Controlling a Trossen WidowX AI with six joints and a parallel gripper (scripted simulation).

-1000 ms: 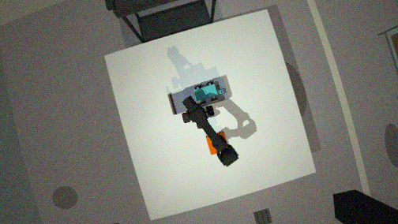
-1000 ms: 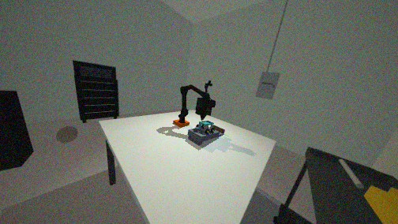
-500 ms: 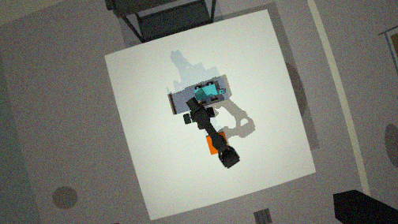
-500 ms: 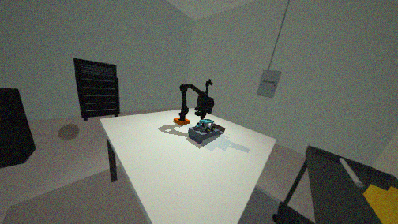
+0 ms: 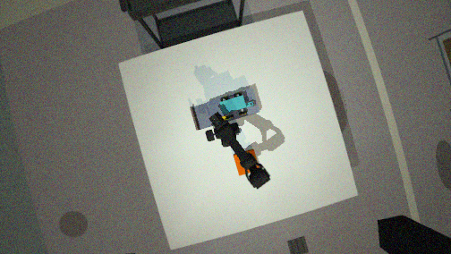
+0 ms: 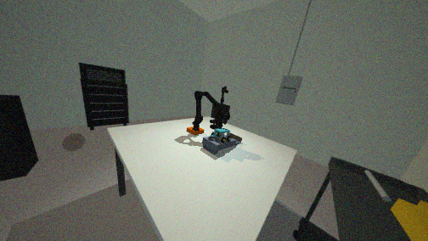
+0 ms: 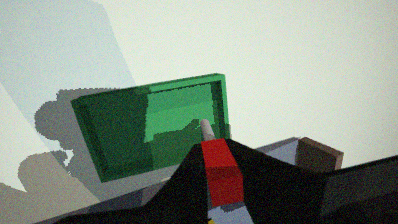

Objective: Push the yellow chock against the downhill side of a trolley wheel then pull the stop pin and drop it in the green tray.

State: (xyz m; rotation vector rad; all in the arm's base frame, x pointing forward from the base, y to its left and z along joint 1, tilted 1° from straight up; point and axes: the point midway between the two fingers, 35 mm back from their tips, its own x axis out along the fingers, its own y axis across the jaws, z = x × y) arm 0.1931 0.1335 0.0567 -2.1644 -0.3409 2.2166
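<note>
Right now my gripper tip is 70 mm above the green tray and 30 mm to the left of it. Also, from my gripper tip: yellow chock (80 mm ahead, 20 mm to the right, 20 mm above); then red-headed stop pin (right at my gripper tip); then grey ramp (140 mm ahead, 100 mm to the right, 20 mm below).
</note>
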